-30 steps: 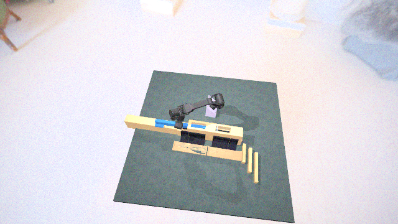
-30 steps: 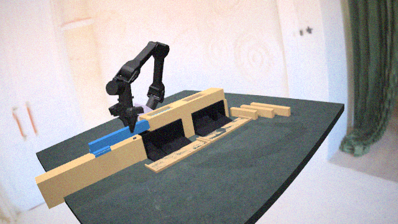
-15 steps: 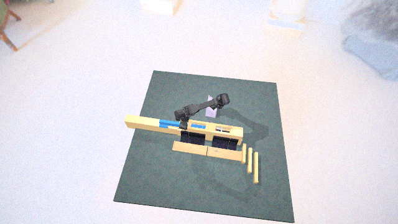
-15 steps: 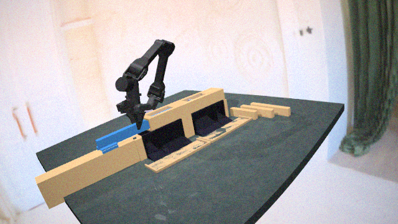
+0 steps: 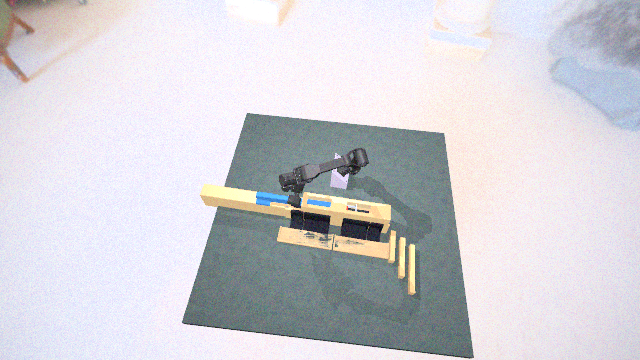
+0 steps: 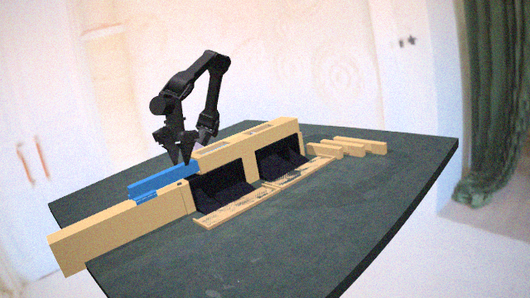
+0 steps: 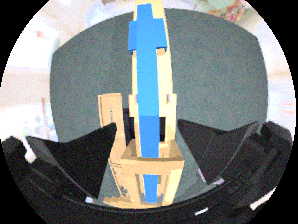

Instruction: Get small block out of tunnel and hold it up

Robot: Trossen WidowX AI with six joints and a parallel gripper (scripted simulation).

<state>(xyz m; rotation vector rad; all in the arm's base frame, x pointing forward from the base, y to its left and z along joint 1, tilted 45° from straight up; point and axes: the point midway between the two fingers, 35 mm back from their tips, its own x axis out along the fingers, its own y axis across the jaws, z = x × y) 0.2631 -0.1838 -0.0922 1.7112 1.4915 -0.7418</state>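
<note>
Now: the tan tunnel 70 mm below my gripper tip, 30 mm to the left of it and 20 mm ahead of it. From my gripper tip the other things lie so: red block: 260 mm to the left, 30 mm below, 20 mm behind.
</note>
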